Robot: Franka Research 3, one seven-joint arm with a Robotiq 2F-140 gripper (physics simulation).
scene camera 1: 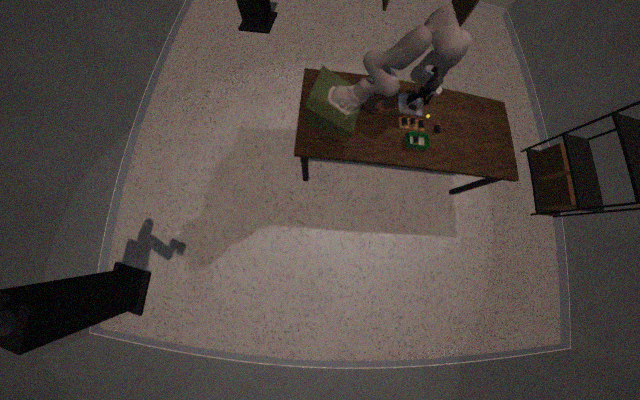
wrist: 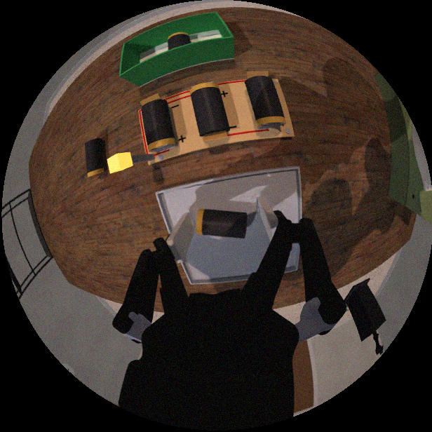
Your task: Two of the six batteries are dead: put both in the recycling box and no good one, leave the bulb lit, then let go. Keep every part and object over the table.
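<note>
My gripper [scene camera 1: 419,101] [wrist: 224,214] is open and empty, low over the grey tray [wrist: 227,265]. A black battery with a gold end [wrist: 222,223] lies on its side in the tray, its ends facing the two finger pads. Three batteries [wrist: 158,122] [wrist: 210,110] [wrist: 265,100] sit in the wooden holder [wrist: 237,112] [scene camera 1: 411,128]. The bulb [wrist: 120,162] [scene camera 1: 428,116] beside it glows yellow. One battery [wrist: 95,156] [scene camera 1: 437,128] is on the table left of the bulb in the wrist view. Another battery [wrist: 179,41] is in the green box [wrist: 185,64] [scene camera 1: 417,148].
The wooden table [scene camera 1: 470,150] [wrist: 345,150] carries everything. The arm's base stands on a green plate [scene camera 1: 320,95] [wrist: 402,165] at one end. The holder lies between the tray and the green box. A dark shelf unit [scene camera 1: 570,175] stands beyond the table's other end.
</note>
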